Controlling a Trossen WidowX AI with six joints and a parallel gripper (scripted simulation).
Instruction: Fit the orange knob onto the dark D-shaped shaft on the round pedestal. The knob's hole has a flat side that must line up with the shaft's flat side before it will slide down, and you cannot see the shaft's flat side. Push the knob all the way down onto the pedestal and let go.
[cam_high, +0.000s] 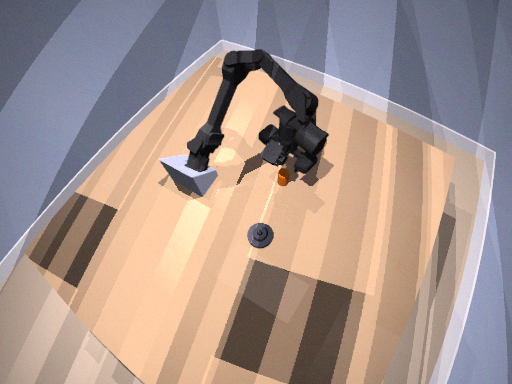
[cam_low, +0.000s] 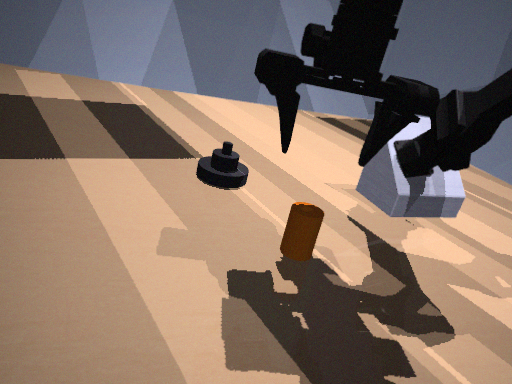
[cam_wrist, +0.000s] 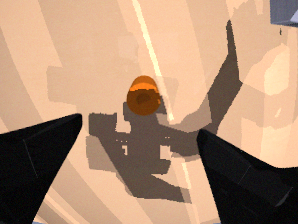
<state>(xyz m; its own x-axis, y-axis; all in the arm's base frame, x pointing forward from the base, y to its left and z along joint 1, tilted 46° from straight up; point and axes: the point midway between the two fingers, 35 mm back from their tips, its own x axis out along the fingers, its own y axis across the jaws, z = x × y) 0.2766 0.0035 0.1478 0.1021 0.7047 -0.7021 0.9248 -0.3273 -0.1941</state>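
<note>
Right now the orange knob is 10 cm below my gripper tip. From my gripper tip the other things lie so: dark pedestal 22 cm to the right, 10 cm below.
</note>
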